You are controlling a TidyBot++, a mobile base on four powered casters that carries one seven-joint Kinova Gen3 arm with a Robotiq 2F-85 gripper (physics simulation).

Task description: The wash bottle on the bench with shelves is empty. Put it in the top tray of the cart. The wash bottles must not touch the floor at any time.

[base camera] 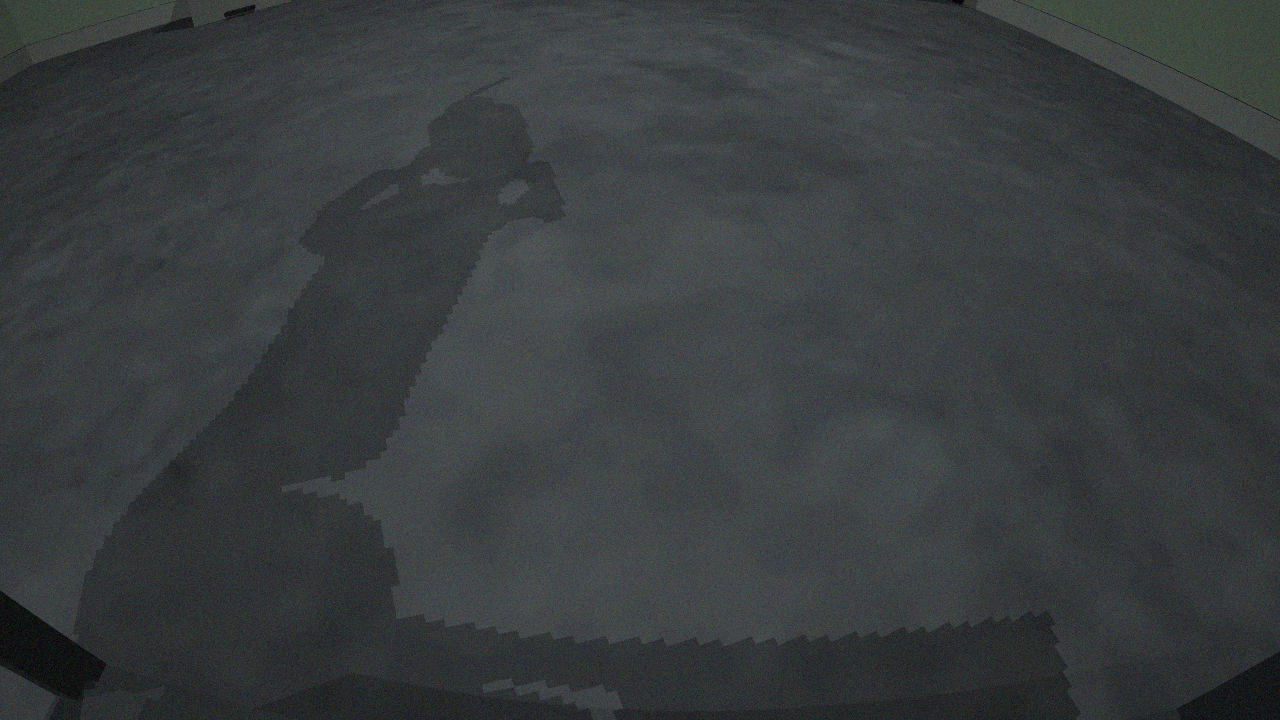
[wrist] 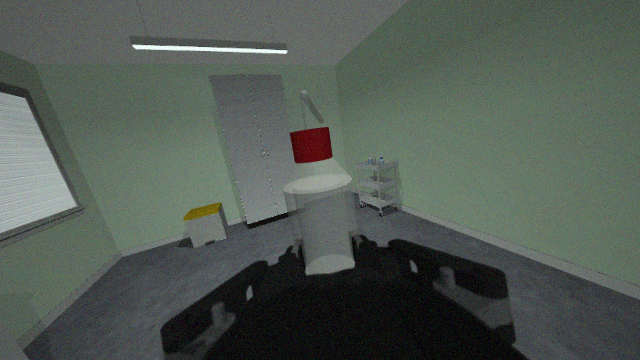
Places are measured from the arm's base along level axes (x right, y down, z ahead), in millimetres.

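Where they show: gripper, fingertip midpoint: (wrist: 327, 245).
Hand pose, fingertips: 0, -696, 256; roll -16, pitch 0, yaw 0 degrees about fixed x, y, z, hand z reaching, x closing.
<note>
After its pixels a point has its place, as x, y, z.
A clear, translucent wash bottle (wrist: 327, 220) @(3, -734, 229) with a red cap and a bent spout stands nearly upright in the middle of the wrist view. My gripper (wrist: 327, 245) @(0, -696, 256) is shut on the lower part of its body, one black finger at each side. The white three-tier cart (wrist: 378, 184) @(786, -78, 2325) stands across the room, to the right behind the bottle, against the green wall. Small bottles with blue (wrist: 381, 160) @(893, -370, 2444) stand on its top tray. The bench with shelves does not show in either view. The gripper itself is not visible in the base camera view.
A tall grey double-door cabinet (wrist: 250, 150) @(-874, -759, 2647) stands at the far wall. A white box with a yellow top (wrist: 204, 212) @(-1575, -52, 2363) stands left of it. A window (wrist: 32, 165) @(-2669, -951, 1833) is on the left wall. In the base camera view, the shadow of an arm lies across the grey floor (base camera: 716, 358) @(46, 397, 480).
</note>
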